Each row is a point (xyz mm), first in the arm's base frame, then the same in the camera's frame.
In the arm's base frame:
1: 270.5 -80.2 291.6
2: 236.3 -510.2 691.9
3: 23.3 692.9 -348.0
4: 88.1 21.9 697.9
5: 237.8 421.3 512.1
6: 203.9 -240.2 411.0
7: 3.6 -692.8 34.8
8: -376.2 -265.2 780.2
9: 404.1 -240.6 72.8
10: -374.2 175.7 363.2
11: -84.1 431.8 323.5
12: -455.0 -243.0 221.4
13: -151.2 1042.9 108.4
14: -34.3 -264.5 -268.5
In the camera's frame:
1: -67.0 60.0 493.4
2: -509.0 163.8 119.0
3: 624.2 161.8 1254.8
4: -474.3 167.8 670.3
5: -239.1 -60.7 1000.4
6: -206.4 153.4 366.3
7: 106.9 500.9 -43.0
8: -620.2 679.8 524.4
9: 144.7 -4.7 287.4
10: -163.1 605.8 916.6
11: -76.0 264.8 1082.4
12: -69.7 806.2 525.4
13: 192.1 192.7 1671.5
14: 446.9 457.0 356.1

